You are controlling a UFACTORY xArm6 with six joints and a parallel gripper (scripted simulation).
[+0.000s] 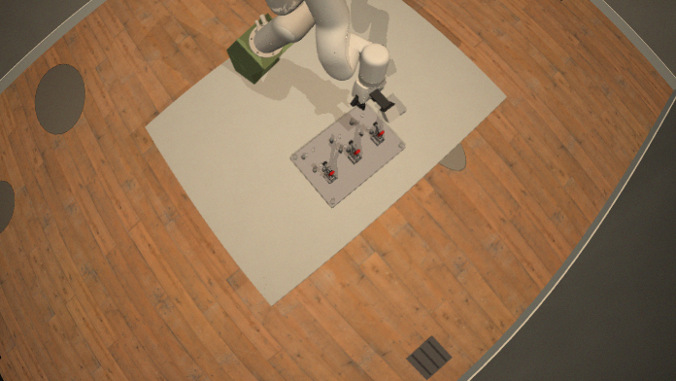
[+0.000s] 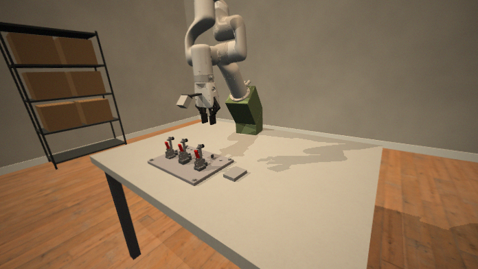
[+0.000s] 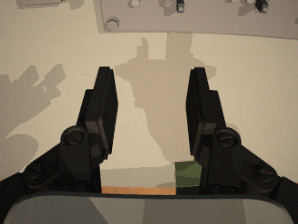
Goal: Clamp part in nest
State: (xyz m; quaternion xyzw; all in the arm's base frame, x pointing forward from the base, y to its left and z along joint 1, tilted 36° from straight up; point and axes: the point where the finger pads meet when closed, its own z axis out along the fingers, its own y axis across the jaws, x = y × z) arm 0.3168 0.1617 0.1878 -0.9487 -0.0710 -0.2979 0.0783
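Right now the grey part is 10 mm behind my hand, 150 mm to the left of it and 210 mm below it. Also, from my hand: grey fixture plate (70 mm ahead, 90 mm to the right, 210 mm below).
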